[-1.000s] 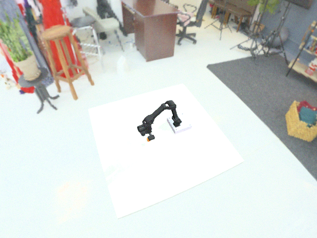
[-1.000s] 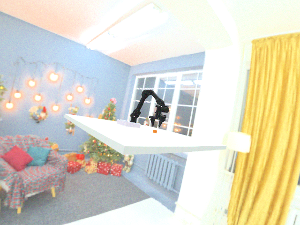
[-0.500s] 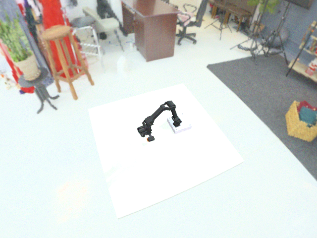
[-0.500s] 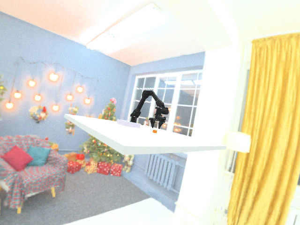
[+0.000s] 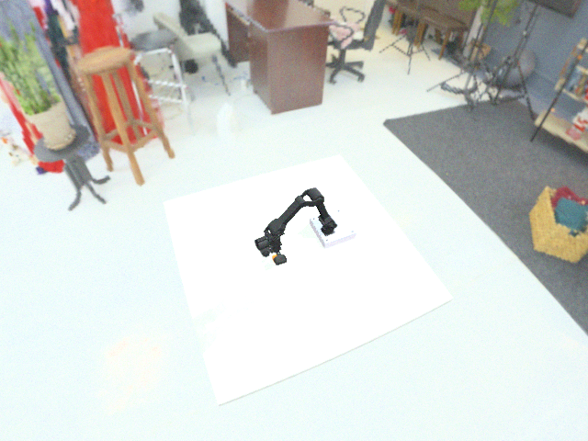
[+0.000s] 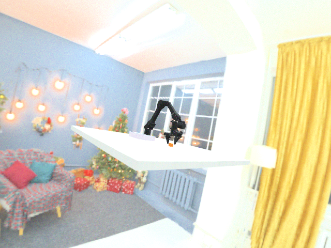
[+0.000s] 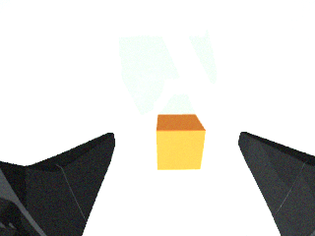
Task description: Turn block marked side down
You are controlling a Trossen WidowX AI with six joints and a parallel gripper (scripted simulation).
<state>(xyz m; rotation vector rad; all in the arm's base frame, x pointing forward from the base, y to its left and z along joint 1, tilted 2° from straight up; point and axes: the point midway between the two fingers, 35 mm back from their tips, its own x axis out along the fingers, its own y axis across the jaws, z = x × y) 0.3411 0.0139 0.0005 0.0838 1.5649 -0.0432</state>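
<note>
Now: gripper tip 10 mm past the block.
</note>
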